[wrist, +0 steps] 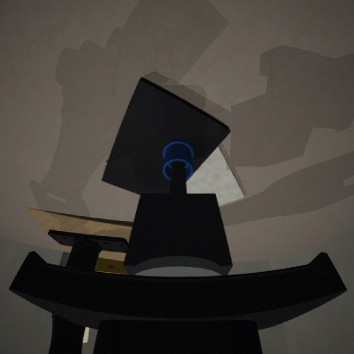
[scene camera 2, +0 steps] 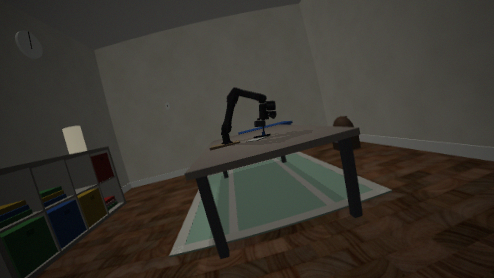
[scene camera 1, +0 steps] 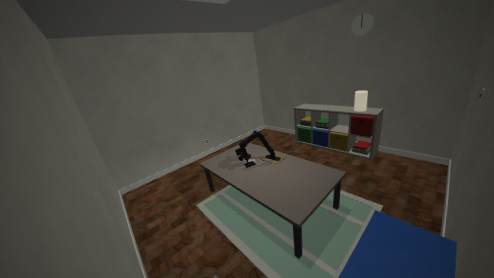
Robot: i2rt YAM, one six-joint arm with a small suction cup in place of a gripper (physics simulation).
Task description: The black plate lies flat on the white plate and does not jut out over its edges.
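Frame: origin at the arm's base, x ahead, y left, z up, level; metres.
Where they show: hand, tool point: [wrist: 177, 149] [scene camera 2: 263, 136] [scene camera 1: 248, 164]; arm's base, link origin: [wrist: 88, 239] [scene camera 2: 227, 143] [scene camera 1: 272, 158].
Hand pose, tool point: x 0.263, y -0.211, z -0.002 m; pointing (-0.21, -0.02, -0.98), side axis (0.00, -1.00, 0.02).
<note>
Things, the pixels of their top centre, and the offset from my tool point. Level surfaces: height alone.
- black plate, top centre: [wrist: 155, 162] [scene camera 2: 261, 134] [scene camera 1: 249, 163] dx -0.005, dy +0.022, dz +0.013 m
- white plate, top centre: [wrist: 183, 182] [scene camera 2: 257, 138] dx -0.055, dy -0.008, dz -0.002 m
- table, surface height: dz -0.008 m
My suction gripper [scene camera 1: 247, 160] [scene camera 2: 263, 133] [wrist: 178, 159] is shut on the black plate [scene camera 1: 249, 164] [scene camera 2: 261, 136] [wrist: 150, 130], which hangs roughly level from the cup, off-centre on the plate. In scene camera 2 it is slightly above the table. The white plate [scene camera 2: 256, 140] [wrist: 218, 179] lies on the table beneath and toward the arm's base. In the wrist view the black plate covers much of it. A large pale corner of the white plate shows at the lower right, and the two plates are turned relative to each other. Their exact gap is hard to tell.
The table [scene camera 1: 295, 187] [scene camera 2: 320, 136] carries a wooden board [scene camera 1: 281, 156] [scene camera 2: 215, 148] [wrist: 95, 218] under the arm's base. Arm shadows fall around the plates. A blue surface [scene camera 1: 405, 245] stands beyond the table's near end, and a shelf unit [scene camera 1: 330, 109] stands by the wall.
</note>
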